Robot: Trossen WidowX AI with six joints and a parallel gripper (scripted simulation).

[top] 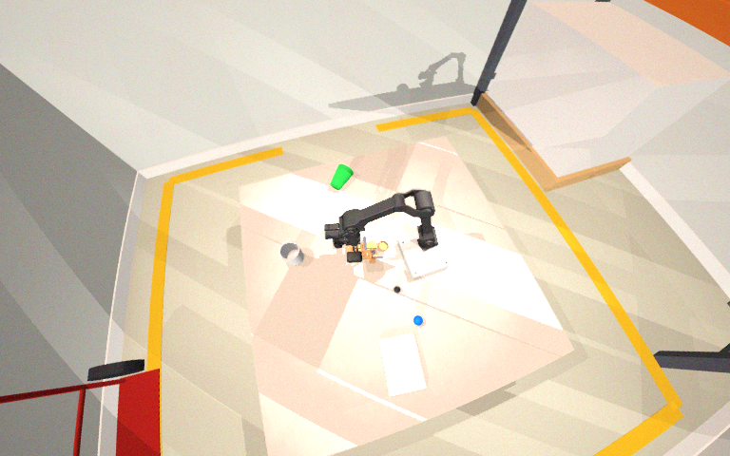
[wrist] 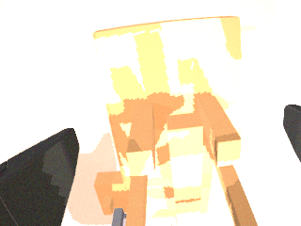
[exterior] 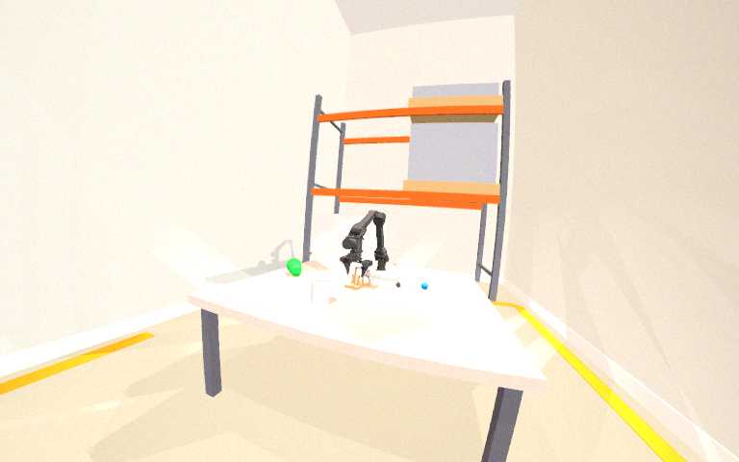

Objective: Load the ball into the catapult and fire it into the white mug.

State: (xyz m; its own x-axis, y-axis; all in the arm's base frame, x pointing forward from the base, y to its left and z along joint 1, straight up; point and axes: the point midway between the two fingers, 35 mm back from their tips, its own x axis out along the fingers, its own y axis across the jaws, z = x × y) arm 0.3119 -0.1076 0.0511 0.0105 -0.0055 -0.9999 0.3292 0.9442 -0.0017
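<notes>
Right now my gripper tip is 240 mm to the right of the dark ball, 100 mm past it and 50 mm above it. From my gripper tip the other things lie so: white mug: 270 mm ahead, 90 mm to the right, 30 mm below; then blue ball: 390 mm to the left, 120 mm behind, 40 mm below; then wooden catapult: 60 mm behind, 40 mm to the left, 10 mm below.
</notes>
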